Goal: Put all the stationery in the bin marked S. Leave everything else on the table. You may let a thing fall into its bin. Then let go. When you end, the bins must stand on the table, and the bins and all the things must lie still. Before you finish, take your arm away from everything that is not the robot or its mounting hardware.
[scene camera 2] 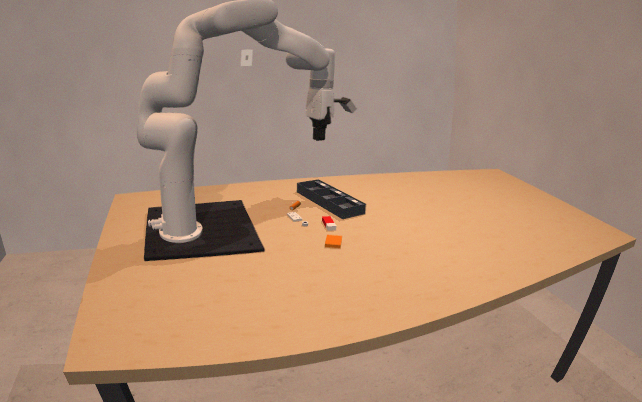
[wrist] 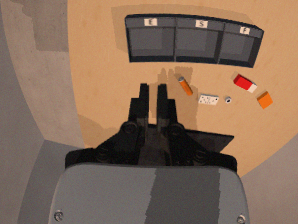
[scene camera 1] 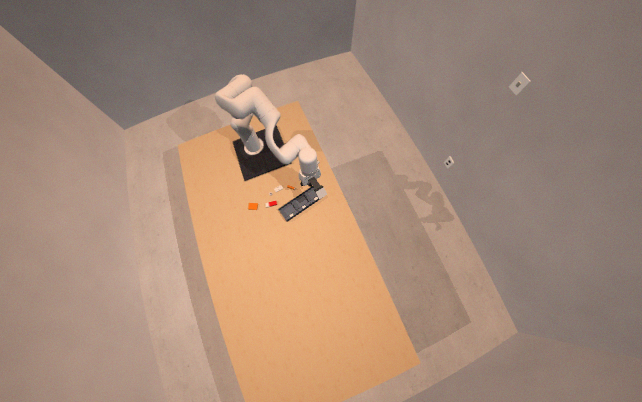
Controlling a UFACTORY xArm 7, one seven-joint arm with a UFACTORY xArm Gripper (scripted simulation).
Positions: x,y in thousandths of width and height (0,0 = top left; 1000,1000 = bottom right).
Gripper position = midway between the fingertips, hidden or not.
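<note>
A dark bin tray (scene camera 2: 537,514) is visible, and the wrist view shows the tray (wrist: 492,194) as well. My gripper (scene camera 2: 496,347) is visible too, with the wrist view also showing the gripper (wrist: 515,431).
</note>
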